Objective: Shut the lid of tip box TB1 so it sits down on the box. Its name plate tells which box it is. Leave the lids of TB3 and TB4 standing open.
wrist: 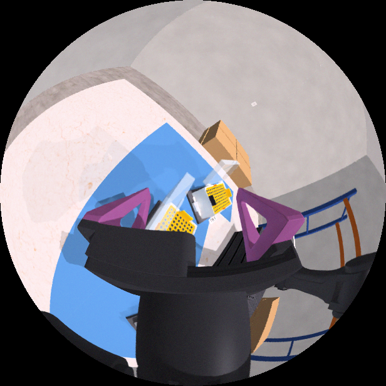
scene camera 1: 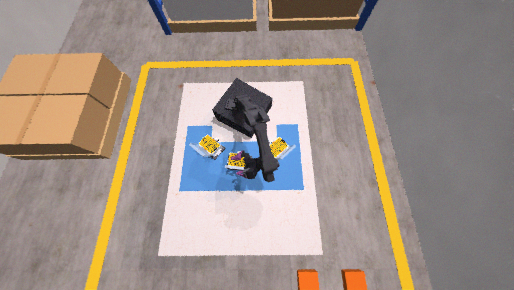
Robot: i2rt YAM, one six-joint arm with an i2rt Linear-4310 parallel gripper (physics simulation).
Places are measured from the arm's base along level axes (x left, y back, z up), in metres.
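Where they show: gripper, fingertip midpoint: (scene camera 1: 233,166); arm's base, origin of the base link: (scene camera 1: 241,107).
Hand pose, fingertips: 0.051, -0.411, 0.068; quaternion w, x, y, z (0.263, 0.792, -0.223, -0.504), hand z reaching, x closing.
Things, the pixels of their top centre, and the offset from my fingertips, as dx, dy, dz. Level surfaces: height alone.
- blue mat, its level: dz -0.180
- left box, middle of its top: (scene camera 1: 209,143) -0.206, +0.138, -0.106
- middle box, middle of its top: (scene camera 1: 238,159) +0.000, +0.069, -0.106
- right box, middle of its top: (scene camera 1: 277,146) +0.226, +0.198, -0.106
- pale table top, its level: dz -0.184
Three tip boxes with yellow racks stand on the blue mat (scene camera 1: 200,180) (wrist: 75,280). The left box (scene camera 1: 209,144) (wrist: 218,196) has its clear lid (scene camera 1: 199,150) (wrist: 222,171) standing open. Its plate shows in the wrist view, too small to read surely. The middle box (scene camera 1: 236,161) (wrist: 179,221) has a clear lid (wrist: 172,200) standing up in the wrist view; its plate is hidden. The right box (scene camera 1: 279,147) has its clear lid (scene camera 1: 288,152) open; its plate is not legible. My gripper (scene camera 1: 239,165) (wrist: 193,192) is open and empty, with its purple fingers wide apart above the middle box.
The black arm base (scene camera 1: 242,107) stands behind the boxes on the pale table top (scene camera 1: 240,240). My arm passes between the middle and right boxes. Cardboard boxes (scene camera 1: 55,100) (wrist: 226,150) stand on the floor at the left. Two orange blocks (scene camera 1: 307,280) (scene camera 1: 354,280) are at the front.
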